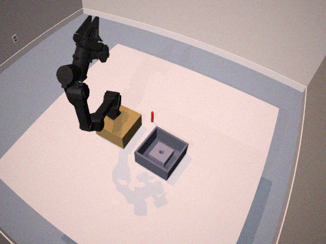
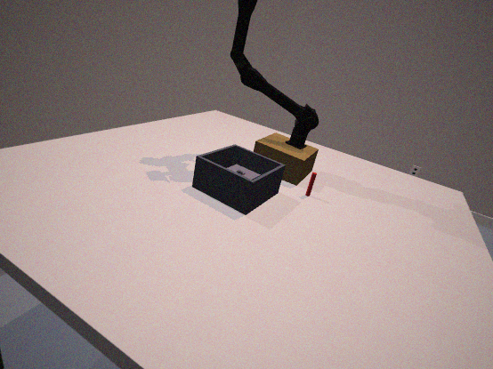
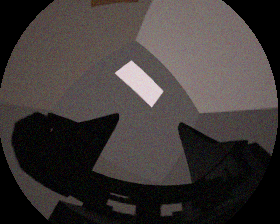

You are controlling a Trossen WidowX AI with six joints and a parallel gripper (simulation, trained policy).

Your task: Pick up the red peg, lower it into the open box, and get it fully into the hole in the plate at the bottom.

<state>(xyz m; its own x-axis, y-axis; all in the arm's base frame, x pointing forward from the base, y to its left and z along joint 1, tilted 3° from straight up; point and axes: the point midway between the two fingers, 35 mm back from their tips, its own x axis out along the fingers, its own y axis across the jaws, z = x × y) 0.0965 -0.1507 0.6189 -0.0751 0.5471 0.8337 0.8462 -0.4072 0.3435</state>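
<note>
Now: the red peg 7 cm ahead of my gripper tip, 25 cm to the left of it and 71 cm below it. From my gripper tip the other things lie so: dark grey box 24 cm ahead, 8 cm to the left, 72 cm below; then grey plate 24 cm ahead, 8 cm to the left, 70 cm below.
</note>
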